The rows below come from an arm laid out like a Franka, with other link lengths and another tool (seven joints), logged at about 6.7 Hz.
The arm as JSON. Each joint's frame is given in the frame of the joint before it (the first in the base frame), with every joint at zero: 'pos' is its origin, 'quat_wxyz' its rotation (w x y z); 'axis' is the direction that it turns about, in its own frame. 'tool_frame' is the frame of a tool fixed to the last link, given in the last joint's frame.
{
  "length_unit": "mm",
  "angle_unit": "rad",
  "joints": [
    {
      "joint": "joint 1",
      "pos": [
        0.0,
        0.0,
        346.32
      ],
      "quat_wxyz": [
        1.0,
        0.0,
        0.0,
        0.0
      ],
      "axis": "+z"
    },
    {
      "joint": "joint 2",
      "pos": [
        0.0,
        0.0,
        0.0
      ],
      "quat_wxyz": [
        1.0,
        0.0,
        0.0,
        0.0
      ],
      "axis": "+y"
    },
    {
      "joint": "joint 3",
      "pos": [
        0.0,
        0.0,
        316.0
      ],
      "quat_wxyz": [
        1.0,
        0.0,
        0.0,
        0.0
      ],
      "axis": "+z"
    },
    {
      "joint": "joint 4",
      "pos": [
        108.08,
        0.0,
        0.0
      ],
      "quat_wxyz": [
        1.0,
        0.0,
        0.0,
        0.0
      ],
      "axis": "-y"
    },
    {
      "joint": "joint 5",
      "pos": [
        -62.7,
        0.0,
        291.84
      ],
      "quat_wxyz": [
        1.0,
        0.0,
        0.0,
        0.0
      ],
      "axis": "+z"
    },
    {
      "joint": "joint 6",
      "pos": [
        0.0,
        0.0,
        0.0
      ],
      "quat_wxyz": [
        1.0,
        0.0,
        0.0,
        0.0
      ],
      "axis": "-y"
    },
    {
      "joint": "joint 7",
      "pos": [
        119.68,
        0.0,
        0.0
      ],
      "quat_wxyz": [
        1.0,
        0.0,
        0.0,
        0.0
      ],
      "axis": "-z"
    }
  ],
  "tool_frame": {
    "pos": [
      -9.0,
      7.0,
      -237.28
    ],
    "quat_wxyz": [
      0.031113,
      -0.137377,
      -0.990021,
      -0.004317
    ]
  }
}
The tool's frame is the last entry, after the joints.
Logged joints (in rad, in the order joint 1, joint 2, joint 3, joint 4, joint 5, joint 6, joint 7), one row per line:
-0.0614, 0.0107, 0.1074, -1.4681, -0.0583, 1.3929, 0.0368
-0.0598, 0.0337, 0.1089, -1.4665, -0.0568, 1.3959, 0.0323
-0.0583, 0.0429, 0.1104, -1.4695, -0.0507, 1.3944, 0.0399
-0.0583, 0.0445, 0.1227, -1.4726, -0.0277, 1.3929, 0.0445
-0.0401, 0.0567, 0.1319, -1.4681, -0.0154, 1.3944, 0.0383
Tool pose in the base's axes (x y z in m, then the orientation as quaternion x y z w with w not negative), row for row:
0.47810, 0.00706, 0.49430, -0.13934, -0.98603, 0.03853, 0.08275
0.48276, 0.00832, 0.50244, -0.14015, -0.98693, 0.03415, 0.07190
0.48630, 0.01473, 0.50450, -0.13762, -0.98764, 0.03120, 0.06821
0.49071, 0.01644, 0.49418, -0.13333, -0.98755, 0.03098, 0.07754
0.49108, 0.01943, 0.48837, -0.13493, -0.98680, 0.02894, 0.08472
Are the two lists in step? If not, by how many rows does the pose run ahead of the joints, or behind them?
The pose runs 2 rows behind the joints: the pose in row i belongs to the joints in row i - 2.
